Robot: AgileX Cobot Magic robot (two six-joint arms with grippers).
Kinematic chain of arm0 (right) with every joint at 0, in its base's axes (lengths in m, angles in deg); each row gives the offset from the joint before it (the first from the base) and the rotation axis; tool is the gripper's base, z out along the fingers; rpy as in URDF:
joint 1: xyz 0 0 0.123 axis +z
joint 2: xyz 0 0 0 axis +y
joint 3: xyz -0.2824 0 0.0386 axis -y
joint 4: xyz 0.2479 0 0.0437 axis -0.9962 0 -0.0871
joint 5: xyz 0 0 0 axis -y
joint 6: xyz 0.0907 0 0.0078 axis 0.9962 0 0.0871
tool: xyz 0 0 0 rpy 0 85 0
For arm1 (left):
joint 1: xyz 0 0 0.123 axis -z
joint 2: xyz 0 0 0 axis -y
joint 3: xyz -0.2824 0 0.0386 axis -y
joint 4: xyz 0.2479 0 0.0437 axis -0.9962 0 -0.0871
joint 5: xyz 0 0 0 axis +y
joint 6: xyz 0.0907 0 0.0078 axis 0.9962 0 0.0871
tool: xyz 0 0 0 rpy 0 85 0
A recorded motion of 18 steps. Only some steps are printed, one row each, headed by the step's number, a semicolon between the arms.
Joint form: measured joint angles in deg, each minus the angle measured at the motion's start. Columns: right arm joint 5, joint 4, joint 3, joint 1, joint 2, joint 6; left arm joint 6, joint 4, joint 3, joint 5, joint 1, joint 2.
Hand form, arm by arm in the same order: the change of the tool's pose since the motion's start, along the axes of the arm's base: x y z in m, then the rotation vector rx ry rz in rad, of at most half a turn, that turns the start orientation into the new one. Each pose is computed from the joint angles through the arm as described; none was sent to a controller.
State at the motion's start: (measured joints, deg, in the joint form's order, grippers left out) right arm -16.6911 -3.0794 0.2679 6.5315 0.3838 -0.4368; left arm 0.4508 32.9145 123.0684 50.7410 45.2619 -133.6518
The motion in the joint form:
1: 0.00 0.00 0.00 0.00 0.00 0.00; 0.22 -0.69 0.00 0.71 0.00 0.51
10: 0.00 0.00 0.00 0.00 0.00 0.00; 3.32 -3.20 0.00 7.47 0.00 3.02
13: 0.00 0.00 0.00 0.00 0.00 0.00; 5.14 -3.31 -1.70 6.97 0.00 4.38
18: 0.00 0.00 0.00 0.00 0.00 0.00; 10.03 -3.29 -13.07 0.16 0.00 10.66
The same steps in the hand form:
1: 0.0000 0.0000 0.0000 0.0000 0.0000 0.0000; -0.0011 0.0016 0.0037 0.0095 -0.0097 -0.0105
10: 0.0000 0.0000 0.0000 0.0000 0.0000 0.0000; -0.0117 0.0117 0.0200 0.0817 -0.0338 -0.1141
13: 0.0000 0.0000 0.0000 0.0000 0.0000 0.0000; -0.0144 0.0150 0.0235 0.0846 -0.0577 -0.1332
18: 0.0000 0.0000 0.0000 0.0000 0.0000 0.0000; -0.0260 0.0310 0.0233 0.0890 -0.1270 -0.1365

